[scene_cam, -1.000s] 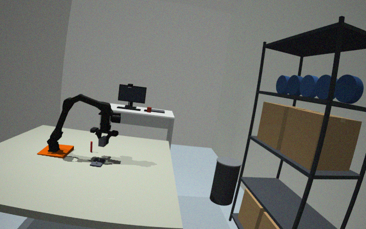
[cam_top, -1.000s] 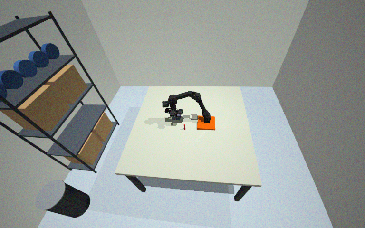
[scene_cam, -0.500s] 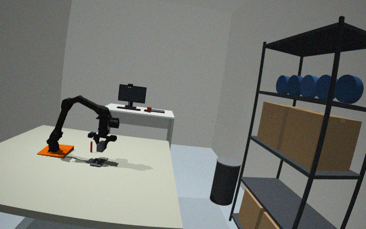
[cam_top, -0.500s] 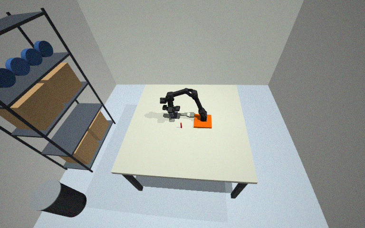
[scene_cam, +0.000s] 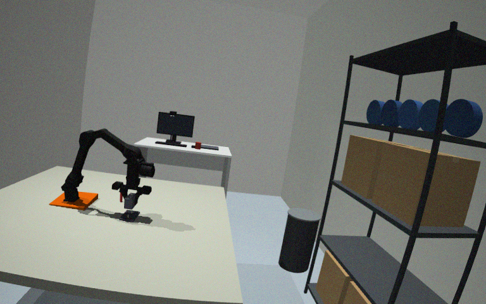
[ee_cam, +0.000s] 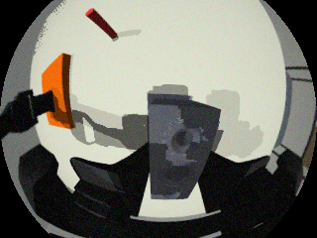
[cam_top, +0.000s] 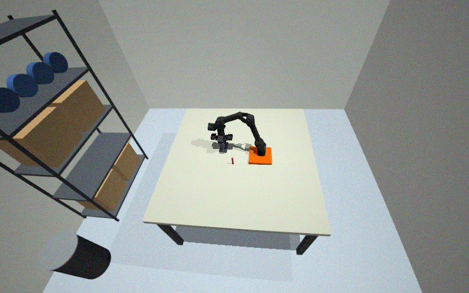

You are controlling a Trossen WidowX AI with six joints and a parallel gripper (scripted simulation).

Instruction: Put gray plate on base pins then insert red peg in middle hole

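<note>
Right now my gripper tip is 10 mm to the left of the dark base and 50 mm above it. The rest, counted from my gripper tip: red peg: 120 mm behind, 170 mm to the left, 20 mm below; then gray plate: 30 mm above.
</note>
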